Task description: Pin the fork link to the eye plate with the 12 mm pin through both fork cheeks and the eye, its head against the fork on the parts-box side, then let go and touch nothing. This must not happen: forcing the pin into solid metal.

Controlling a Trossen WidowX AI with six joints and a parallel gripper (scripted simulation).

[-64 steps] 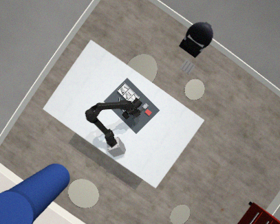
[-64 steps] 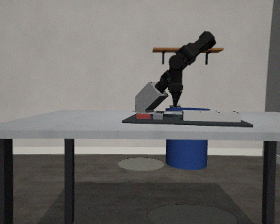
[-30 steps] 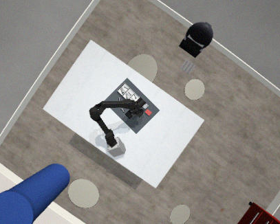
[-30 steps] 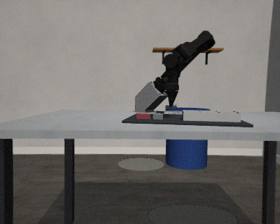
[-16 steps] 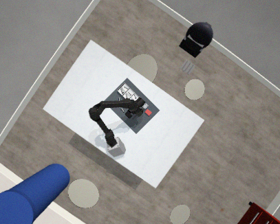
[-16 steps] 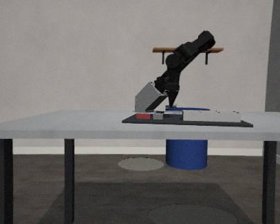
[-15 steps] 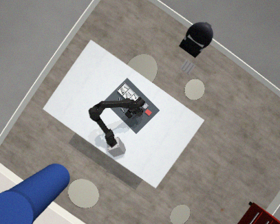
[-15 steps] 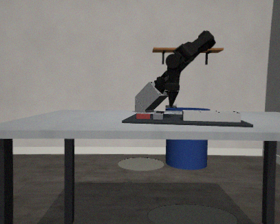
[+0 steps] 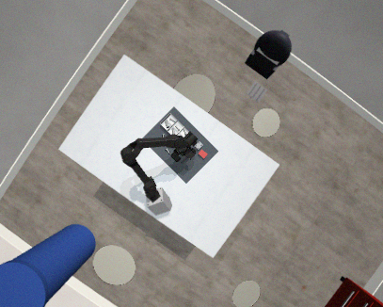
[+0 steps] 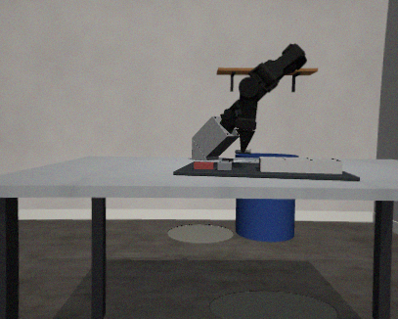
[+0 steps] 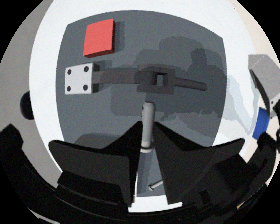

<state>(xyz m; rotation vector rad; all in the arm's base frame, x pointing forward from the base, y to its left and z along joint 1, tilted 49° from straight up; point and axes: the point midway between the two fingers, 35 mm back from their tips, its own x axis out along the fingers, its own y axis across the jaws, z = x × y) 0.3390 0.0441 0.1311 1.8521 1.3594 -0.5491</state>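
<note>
The eye plate lies 20 mm ahead of my hand, 50 mm to the right of it and 70 mm below it. Also, from my hand: grey pin 30 mm below; then dark mat 10 mm behind, 50 mm to the left, 90 mm below; then fork link 20 mm behind, 50 mm to the right, 70 mm below.
</note>
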